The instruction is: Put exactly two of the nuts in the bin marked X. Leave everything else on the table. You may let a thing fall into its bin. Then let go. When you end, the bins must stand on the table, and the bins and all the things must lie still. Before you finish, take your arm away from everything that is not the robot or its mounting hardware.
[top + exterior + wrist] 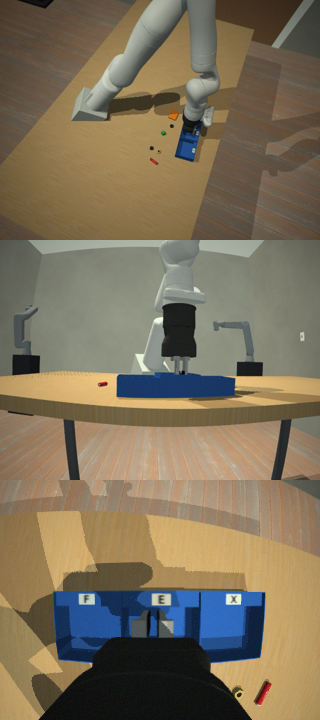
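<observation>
My hand is 1 cm to the left of the row of blue bins, 1 cm past it and 1 cm above it. Also, from my hand: yellow nut: 14 cm to the right, 12 cm behind, 3 cm below; then green block: 13 cm behind, 5 cm to the right, 3 cm below; then flat orange piece: 11 cm behind, 7 cm to the left, 3 cm below.
</observation>
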